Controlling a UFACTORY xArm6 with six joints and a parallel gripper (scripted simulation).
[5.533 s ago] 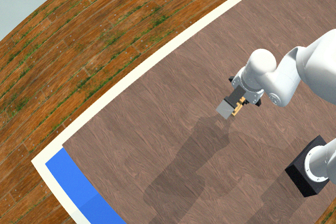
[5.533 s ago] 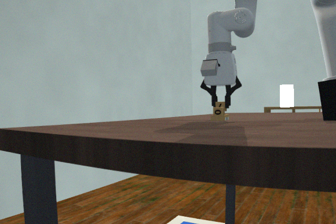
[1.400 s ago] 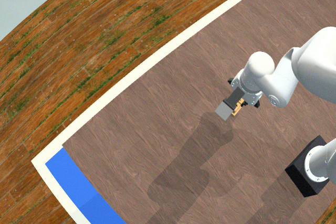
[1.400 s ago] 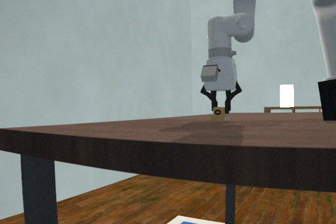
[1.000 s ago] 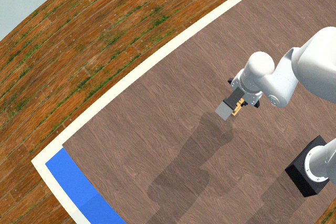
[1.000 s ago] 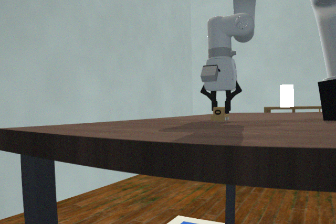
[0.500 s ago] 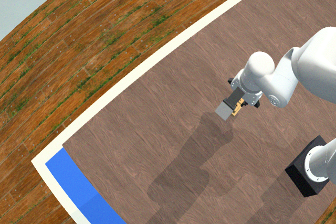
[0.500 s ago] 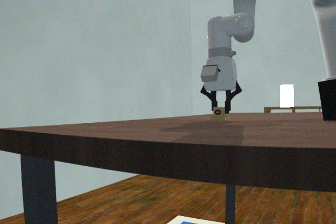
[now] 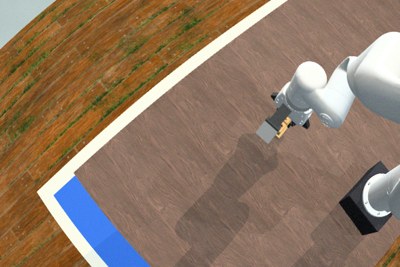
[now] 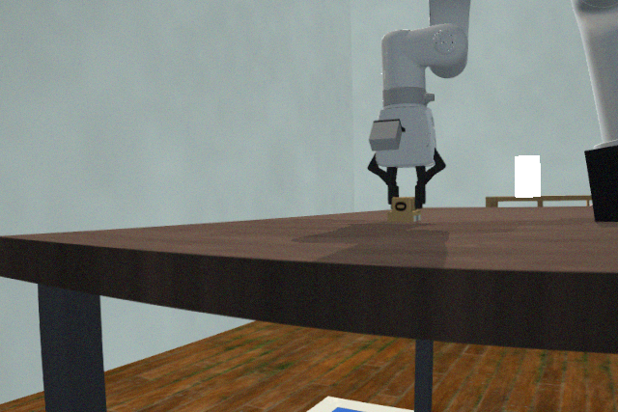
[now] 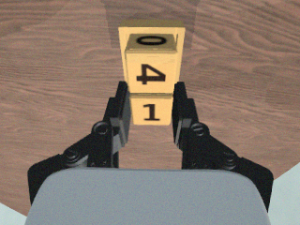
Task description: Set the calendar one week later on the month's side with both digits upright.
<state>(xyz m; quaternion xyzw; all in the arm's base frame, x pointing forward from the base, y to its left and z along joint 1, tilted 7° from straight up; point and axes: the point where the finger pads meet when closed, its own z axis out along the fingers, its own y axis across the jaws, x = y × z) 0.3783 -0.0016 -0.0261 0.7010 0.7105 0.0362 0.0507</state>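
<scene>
Right now the wooden cube is 2 cm below my hand. The rest, counted from my hand: tray: 2 cm to the left, 3 cm below.
</scene>
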